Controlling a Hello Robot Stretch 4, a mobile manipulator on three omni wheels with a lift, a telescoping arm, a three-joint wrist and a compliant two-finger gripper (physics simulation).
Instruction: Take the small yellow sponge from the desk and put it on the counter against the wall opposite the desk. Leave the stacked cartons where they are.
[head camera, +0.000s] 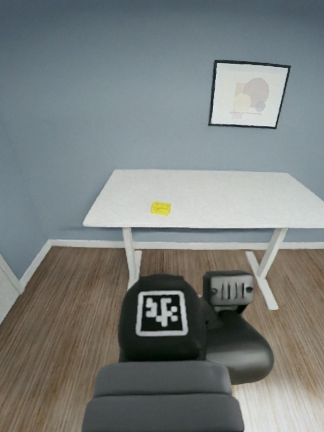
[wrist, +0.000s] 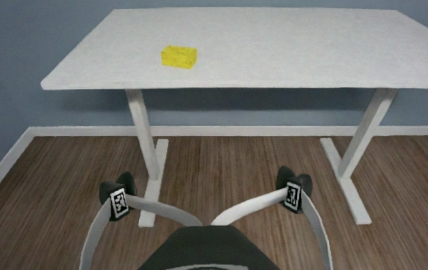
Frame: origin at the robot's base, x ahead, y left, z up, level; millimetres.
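Where they show: hand, its tool point: (head camera: 195, 286) (wrist: 206, 188).
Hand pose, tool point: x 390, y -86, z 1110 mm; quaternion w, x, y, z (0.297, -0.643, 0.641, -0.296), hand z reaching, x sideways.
After its pixels a point has its place.
A small yellow sponge (head camera: 161, 208) @[x 993, y -8, z 964 mm] (wrist: 179, 57) @[x 990, y -10, z 959 mm] lies on the white desk (head camera: 225, 195) @[x 1210, y -433, z 922 mm] (wrist: 280, 50) @[x 1109, y -362, z 922 mm], near its front edge and left of the middle. My gripper (wrist: 206, 187) @[x 390, y -86, z 1110 mm] is open, with its two fingertips wide apart and no object between them. It is in front of the desk and apart from the sponge, which shows beyond the fingertips in the wrist view. In the head view the wrist parts hide the fingers. The counter and the stacked cartons do not show in either view.
The desk legs (head camera: 271, 253) @[x 1222, y -962, z 347 mm] (wrist: 367, 132) @[x 1216, y -963, z 405 mm] stand on long feet on the wood floor. A blue wall is behind the desk, with a framed picture (head camera: 249, 95) @[x 1667, y -665, z 1510 mm] at the upper right. A side wall stands at the left, with a white panel (head camera: 7, 290) @[x 1008, y 1342, z 137 mm] at its lower part.
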